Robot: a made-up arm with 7 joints.
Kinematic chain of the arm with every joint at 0, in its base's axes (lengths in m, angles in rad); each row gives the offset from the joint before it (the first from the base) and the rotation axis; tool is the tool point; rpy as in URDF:
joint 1: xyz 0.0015 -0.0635 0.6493 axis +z
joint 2: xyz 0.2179 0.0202 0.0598 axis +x
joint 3: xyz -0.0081 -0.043 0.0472 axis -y
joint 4: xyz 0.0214 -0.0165 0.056 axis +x
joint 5: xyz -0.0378 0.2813 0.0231 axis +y
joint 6: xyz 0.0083 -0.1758 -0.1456 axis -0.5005 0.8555 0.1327
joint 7: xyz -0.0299 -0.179 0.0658 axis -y
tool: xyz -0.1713 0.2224 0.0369 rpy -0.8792 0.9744 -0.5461
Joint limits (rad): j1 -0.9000..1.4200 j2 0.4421..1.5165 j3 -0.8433..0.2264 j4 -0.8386..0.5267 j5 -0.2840..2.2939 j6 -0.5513..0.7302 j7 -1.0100..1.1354
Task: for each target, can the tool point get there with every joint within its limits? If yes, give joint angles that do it. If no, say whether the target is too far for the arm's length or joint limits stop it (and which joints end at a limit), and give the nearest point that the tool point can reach.
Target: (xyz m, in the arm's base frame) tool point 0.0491 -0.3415 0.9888
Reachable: yes | joints -0.4623 1.1109 -0.5658 -0.2051 1.7588 -0.2440 0.8461
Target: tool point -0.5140 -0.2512 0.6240
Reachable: no: joint limits stop it (at a limit: joint 1, joint 2, joint 3, joint 4, joint 6) | nearest point -0.2893 -0.2699 0.6929 | short by 0.236 m
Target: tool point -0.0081 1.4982 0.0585
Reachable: no: too far | nearest point 0.2351 0.4052 0.6576 | short by 1.270 m
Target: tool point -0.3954 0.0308 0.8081
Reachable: no: joint limits stop it (at a limit: joint 1, joint 2, joint 3, joint 4, joint 6) | nearest point -0.2016 0.0542 0.7758 | short by 0.198 m
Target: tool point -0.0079 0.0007 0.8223
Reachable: yes | joints 0.7759 0.8249 0.0268 -0.6278 0.3570 0.5371 0.2909
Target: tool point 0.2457 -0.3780 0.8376
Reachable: yes | joints -0.0107 1.3407 -0.3341 0.1390 1.9165 0.3411 0.7005
